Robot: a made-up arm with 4 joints.
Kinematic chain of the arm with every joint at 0, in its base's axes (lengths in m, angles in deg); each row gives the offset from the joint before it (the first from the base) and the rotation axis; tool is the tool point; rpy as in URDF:
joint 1: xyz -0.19 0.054 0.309 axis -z
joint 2: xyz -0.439 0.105 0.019 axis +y
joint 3: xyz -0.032 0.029 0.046 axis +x
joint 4: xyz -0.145 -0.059 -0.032 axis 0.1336 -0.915 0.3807
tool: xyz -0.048 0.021 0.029 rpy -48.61 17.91 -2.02
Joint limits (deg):
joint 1: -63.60..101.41
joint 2: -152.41..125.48
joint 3: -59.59..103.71
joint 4: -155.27..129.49
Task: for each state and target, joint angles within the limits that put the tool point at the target. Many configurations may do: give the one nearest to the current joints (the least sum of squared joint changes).
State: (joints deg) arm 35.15 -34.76 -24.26 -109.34
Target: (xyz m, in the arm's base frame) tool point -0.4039 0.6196 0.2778
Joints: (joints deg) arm 58.10 -40.88 -28.41 -83.96
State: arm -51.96 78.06 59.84 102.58
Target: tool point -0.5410 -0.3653 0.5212
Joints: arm -63.60 81.32 36.11 99.99
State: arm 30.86 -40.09 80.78 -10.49
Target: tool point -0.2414 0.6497 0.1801
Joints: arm 73.52 -50.10 82.46 -23.25
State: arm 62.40 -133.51 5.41 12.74
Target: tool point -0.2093 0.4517 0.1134
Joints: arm 72.62 -116.37 7.00 -12.92
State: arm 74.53 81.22 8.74 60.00
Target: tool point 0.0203 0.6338 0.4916
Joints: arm 100.00 51.29 28.35 56.83
